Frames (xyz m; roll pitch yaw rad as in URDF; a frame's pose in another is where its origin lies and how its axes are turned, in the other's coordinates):
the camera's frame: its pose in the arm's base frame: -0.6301 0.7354 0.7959 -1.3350 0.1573 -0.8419
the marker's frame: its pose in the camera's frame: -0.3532 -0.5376 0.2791 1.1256 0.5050 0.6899
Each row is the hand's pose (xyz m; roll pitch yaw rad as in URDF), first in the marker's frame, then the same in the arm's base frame.
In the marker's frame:
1: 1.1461 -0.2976 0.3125 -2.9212 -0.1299 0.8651
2: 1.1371 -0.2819 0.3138 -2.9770 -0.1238 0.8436
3: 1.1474 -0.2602 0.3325 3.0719 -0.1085 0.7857
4: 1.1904 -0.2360 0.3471 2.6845 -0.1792 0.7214
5: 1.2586 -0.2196 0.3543 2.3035 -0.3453 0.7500
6: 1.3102 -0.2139 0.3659 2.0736 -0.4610 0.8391
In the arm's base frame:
1: -0.5277 -0.0426 0.8530 -2.4599 0.8174 -0.0249
2: -0.5173 -0.0278 0.8540 -2.5364 0.8322 -0.0492
3: -0.4877 -0.0299 0.8469 -2.8305 0.8692 -0.1199
4: -0.4555 -0.0497 0.8120 2.9621 0.8228 -0.2453
5: -0.4309 -0.0872 0.7576 2.5720 0.6554 -0.2698
6: -0.4123 -0.1225 0.7224 2.4065 0.5207 -0.2169

